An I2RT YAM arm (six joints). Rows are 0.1 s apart.
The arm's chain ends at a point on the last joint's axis. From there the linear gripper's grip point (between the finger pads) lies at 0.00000 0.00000 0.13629 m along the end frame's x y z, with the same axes.
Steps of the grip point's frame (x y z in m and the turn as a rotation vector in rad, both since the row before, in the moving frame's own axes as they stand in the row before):
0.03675, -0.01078, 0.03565, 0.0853, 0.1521, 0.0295
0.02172, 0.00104, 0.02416, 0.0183, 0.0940, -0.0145
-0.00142, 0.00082, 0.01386, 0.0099, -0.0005, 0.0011
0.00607, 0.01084, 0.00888, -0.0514, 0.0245, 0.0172
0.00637, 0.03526, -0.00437, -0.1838, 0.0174, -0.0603
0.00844, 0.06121, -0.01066, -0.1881, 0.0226, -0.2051
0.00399, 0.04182, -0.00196, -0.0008, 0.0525, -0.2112
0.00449, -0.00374, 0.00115, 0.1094, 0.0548, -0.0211
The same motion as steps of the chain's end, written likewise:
0.01596, 0.00048, 0.03772, 0.0853, 0.1521, 0.0295
0.00895, 0.00362, 0.02478, 0.0183, 0.0940, -0.0145
-0.00135, 0.00217, 0.01387, 0.0099, -0.0005, 0.0011
0.00279, 0.00381, 0.00910, -0.0514, 0.0245, 0.0172
0.00326, 0.01044, -0.00205, -0.1838, 0.0174, -0.0603
0.00279, 0.03622, -0.00823, -0.1881, 0.0226, -0.2051
-0.00312, 0.04246, -0.00177, -0.0008, 0.0525, -0.2112
-0.00280, 0.01121, 0.00217, 0.1094, 0.0548, -0.0211

